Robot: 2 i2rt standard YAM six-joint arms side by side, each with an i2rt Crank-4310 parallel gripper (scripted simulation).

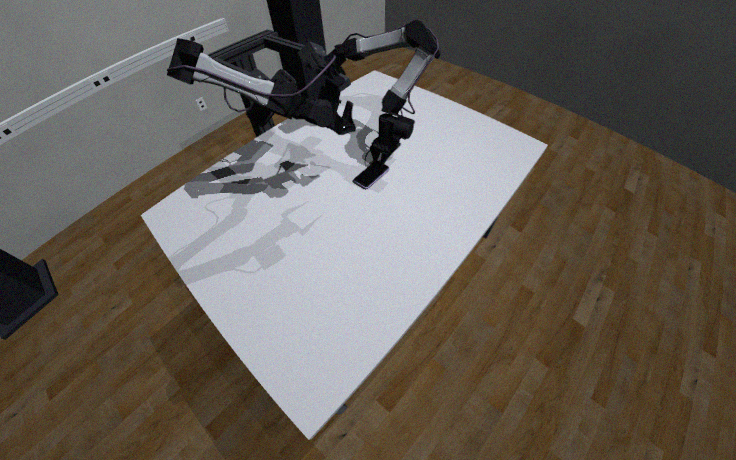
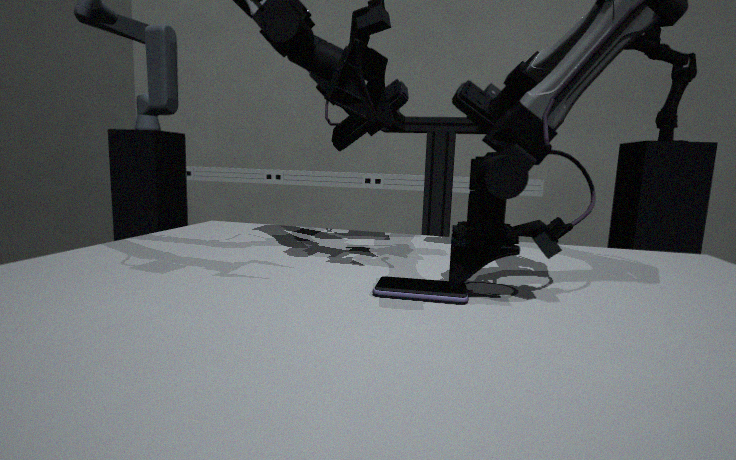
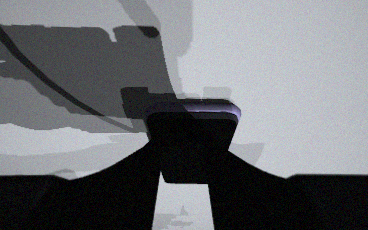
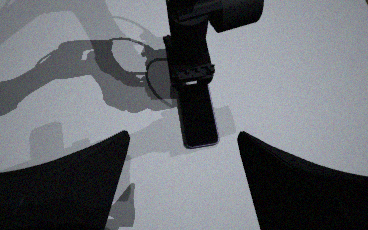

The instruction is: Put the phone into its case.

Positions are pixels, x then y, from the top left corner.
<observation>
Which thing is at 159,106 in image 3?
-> A phone case.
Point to a phone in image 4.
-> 200,128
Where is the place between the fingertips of the left gripper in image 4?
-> At 191,92
</observation>
